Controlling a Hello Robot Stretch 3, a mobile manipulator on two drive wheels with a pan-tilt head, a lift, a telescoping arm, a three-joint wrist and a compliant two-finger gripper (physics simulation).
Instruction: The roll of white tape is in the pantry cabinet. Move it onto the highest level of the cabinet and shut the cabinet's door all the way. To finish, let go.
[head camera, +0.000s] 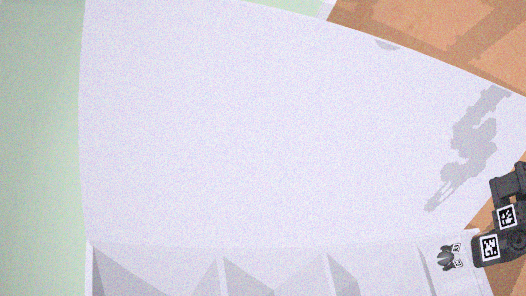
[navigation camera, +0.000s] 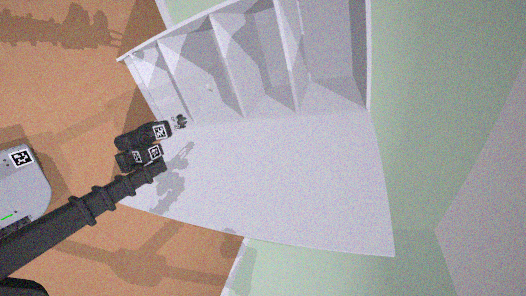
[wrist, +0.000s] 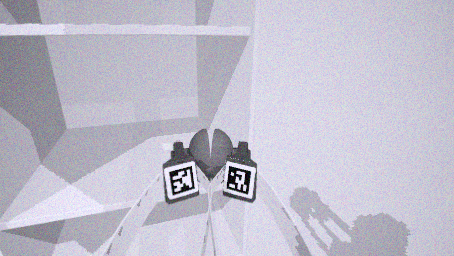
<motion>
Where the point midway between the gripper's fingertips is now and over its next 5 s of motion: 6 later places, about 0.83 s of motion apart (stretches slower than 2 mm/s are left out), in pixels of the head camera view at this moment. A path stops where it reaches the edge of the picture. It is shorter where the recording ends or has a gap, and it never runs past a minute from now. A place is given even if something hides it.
My gripper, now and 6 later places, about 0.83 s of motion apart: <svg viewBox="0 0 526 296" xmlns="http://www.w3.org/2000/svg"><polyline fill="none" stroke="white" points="439,259 436,234 431,198 428,182 445,173 473,159 510,188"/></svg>
</motion>
